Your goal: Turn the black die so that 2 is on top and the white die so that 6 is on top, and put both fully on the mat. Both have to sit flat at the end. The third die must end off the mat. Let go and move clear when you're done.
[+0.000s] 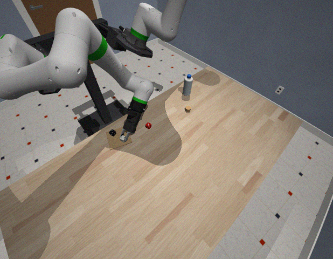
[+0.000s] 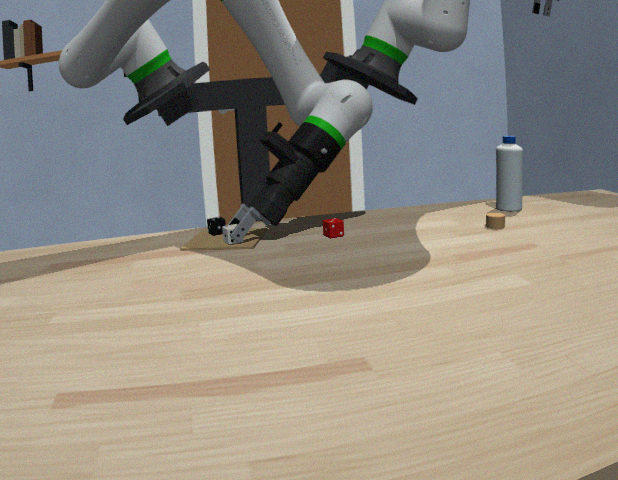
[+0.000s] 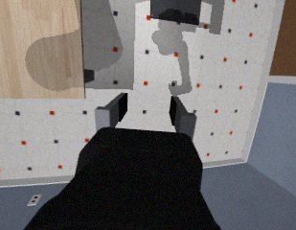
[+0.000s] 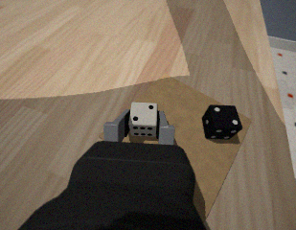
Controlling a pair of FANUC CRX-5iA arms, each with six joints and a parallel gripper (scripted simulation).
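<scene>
Now: right hand 4 cm past the tan mat, 2 cm to the left of it and 2 cm above it. The rest, counted from my right hand: white die: 1 cm to the right, 1 cm below; black die: 8 cm behind, 4 cm to the right, 1 cm below; red die: 18 cm to the left, 1 cm below.
</scene>
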